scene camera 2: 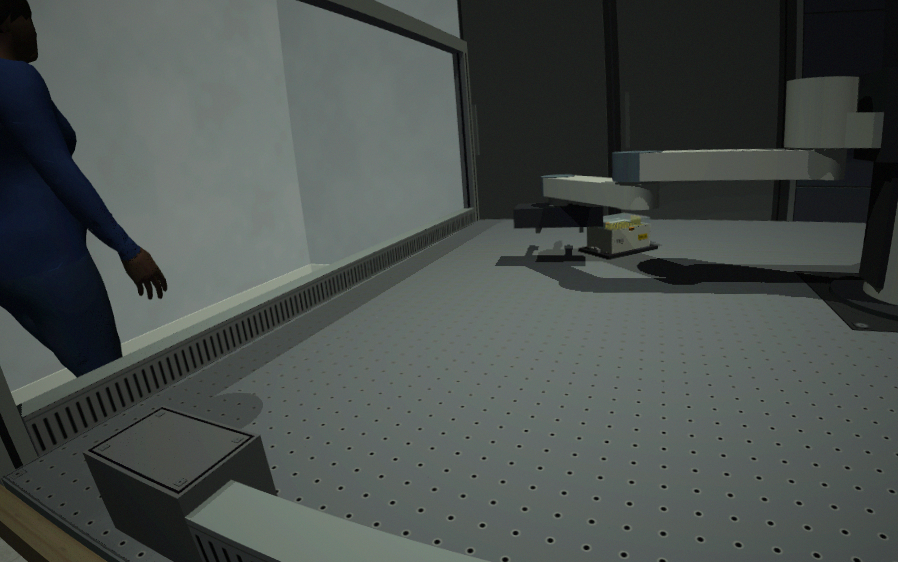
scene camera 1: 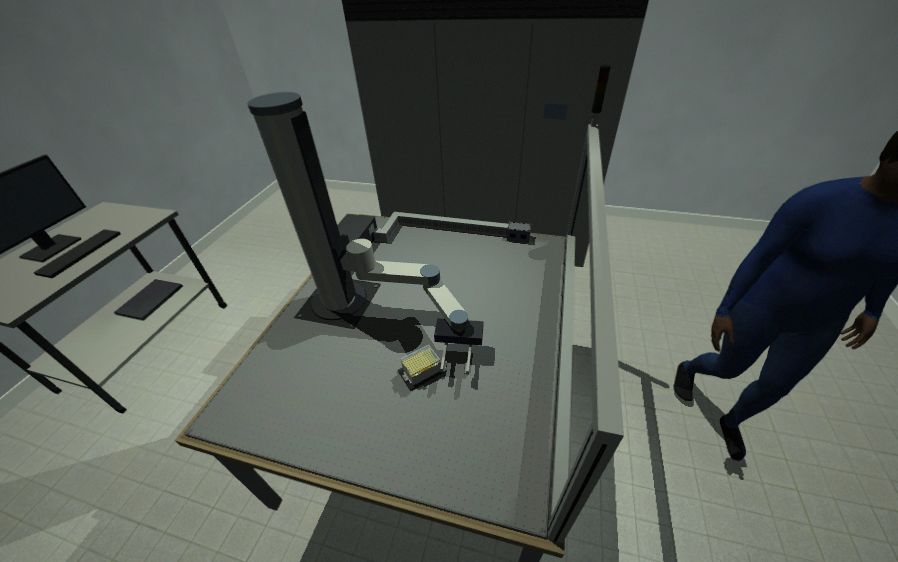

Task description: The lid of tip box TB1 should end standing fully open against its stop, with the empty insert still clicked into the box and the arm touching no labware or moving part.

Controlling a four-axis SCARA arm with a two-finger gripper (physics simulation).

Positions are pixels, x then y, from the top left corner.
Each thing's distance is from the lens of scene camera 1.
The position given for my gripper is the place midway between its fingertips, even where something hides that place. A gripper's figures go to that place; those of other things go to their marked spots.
my gripper [scene camera 1: 454, 371]: 1.38 m
translucent lid [scene camera 1: 416, 362]: 1.41 m
